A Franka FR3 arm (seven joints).
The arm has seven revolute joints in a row. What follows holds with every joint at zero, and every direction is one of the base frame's. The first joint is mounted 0.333 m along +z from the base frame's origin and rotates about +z. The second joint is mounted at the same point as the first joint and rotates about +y. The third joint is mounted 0.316 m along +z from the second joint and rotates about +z. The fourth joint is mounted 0.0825 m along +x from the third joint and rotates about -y. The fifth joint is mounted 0.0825 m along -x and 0.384 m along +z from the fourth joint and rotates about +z. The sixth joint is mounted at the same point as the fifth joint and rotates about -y. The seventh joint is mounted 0.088 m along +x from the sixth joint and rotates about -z. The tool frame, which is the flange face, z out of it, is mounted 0.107 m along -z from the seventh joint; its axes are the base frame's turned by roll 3.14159, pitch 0 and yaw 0 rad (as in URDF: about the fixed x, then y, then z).
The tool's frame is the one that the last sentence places.
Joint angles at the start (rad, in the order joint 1, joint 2, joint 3, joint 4, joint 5, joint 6, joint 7):
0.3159, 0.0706, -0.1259, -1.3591, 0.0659, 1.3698, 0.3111
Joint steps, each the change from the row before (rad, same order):
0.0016, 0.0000, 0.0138, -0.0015, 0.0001, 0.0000, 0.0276
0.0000, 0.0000, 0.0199, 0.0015, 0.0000, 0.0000, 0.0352
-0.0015, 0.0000, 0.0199, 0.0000, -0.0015, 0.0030, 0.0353
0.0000, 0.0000, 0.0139, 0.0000, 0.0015, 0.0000, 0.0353
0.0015, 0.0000, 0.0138, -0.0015, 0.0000, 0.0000, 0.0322
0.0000, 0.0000, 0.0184, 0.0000, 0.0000, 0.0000, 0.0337
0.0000, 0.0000, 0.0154, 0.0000, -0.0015, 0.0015, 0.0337
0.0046, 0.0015, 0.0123, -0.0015, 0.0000, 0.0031, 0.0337
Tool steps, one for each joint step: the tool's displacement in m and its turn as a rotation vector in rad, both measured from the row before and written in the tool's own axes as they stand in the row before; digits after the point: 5 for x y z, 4 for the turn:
-0.00250, -0.00776, 0.00119, -0.0006, -0.0024, 0.0123
-0.00370, -0.00990, 0.00001, 0.0002, 0.0001, 0.0152
-0.00327, -0.00893, 0.00036, -0.0004, 0.0021, 0.0172
-0.00306, -0.00689, 0.00046, 0.0012, -0.0015, 0.0211
-0.00348, -0.00730, 0.00119, -0.0010, -0.0023, 0.0170
-0.00457, -0.00860, 0.00063, -0.0004, -0.0012, 0.0153
-0.00382, -0.00699, 0.00039, -0.0008, 0.0011, 0.0186
-0.00391, -0.00812, 0.00178, -0.0006, -0.0008, 0.0170

